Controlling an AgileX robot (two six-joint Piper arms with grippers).
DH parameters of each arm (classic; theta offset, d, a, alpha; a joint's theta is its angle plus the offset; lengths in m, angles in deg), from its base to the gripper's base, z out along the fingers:
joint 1: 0 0.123 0 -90
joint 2: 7.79 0 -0.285 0
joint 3: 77.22 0 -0.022 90
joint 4: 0 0.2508 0 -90
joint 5: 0 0 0.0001 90
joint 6: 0 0.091 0 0
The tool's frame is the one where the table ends.
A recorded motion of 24 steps. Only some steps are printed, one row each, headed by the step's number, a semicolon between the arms.
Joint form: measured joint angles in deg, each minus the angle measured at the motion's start. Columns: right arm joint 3, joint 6, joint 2, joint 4, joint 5, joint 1; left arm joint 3, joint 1, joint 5, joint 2, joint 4, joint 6.
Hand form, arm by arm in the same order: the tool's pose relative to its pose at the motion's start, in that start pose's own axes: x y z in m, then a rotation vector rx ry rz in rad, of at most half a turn. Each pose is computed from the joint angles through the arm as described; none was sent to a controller.
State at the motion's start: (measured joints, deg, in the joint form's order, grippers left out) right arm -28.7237 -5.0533 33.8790 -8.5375 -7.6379 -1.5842; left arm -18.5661 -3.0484 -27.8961 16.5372 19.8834 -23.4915
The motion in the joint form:
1: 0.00 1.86 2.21 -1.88 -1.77 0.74; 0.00 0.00 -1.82 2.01 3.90 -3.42
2: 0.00 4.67 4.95 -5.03 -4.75 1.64; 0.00 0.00 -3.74 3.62 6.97 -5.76
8: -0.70 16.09 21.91 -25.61 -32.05 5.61; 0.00 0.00 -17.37 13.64 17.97 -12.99
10: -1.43 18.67 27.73 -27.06 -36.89 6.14; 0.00 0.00 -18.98 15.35 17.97 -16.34
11: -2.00 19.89 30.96 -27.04 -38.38 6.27; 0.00 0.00 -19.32 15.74 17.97 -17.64
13: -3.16 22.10 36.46 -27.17 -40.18 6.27; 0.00 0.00 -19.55 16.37 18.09 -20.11
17: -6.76 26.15 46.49 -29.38 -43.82 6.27; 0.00 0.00 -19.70 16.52 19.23 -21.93
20: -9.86 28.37 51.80 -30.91 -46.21 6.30; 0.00 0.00 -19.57 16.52 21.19 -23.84
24: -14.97 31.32 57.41 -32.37 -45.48 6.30; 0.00 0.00 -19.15 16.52 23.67 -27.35
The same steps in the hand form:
1: 0.0028 0.0032 0.0078 -0.0241 0.0033 0.0026; 0.0047 -0.0025 0.0050 0.0397 0.0196 -0.0063
2: 0.0053 0.0081 0.0172 -0.0592 -0.0063 0.0016; 0.0080 -0.0050 0.0088 0.0767 0.0301 -0.0074
8: 0.0150 0.0537 0.0632 -0.4015 -0.2133 -0.0537; 0.0278 -0.0182 0.0286 0.2862 0.0602 -0.0435
10: 0.0261 0.0645 0.0784 -0.4721 -0.2020 0.0011; 0.0315 -0.0184 0.0319 0.2968 0.0744 -0.1144
11: 0.0339 0.0688 0.0877 -0.4934 -0.1774 0.0360; 0.0324 -0.0184 0.0326 0.2986 0.0795 -0.1399
13: 0.0489 0.0754 0.1037 -0.5220 -0.1238 0.0924; 0.0344 -0.0183 0.0338 0.2987 0.0939 -0.1851
17: 0.0738 0.0890 0.1329 -0.5901 -0.0538 0.1709; 0.0354 -0.0194 0.0337 0.3105 0.1064 -0.2035
20: 0.0835 0.0963 0.1502 -0.6297 -0.0421 0.2099; 0.0369 -0.0210 0.0330 0.3278 0.1260 -0.2115
24: 0.0930 0.1020 0.1749 -0.6472 -0.0041 0.2405; 0.0391 -0.0228 0.0321 0.3443 0.1582 -0.2395

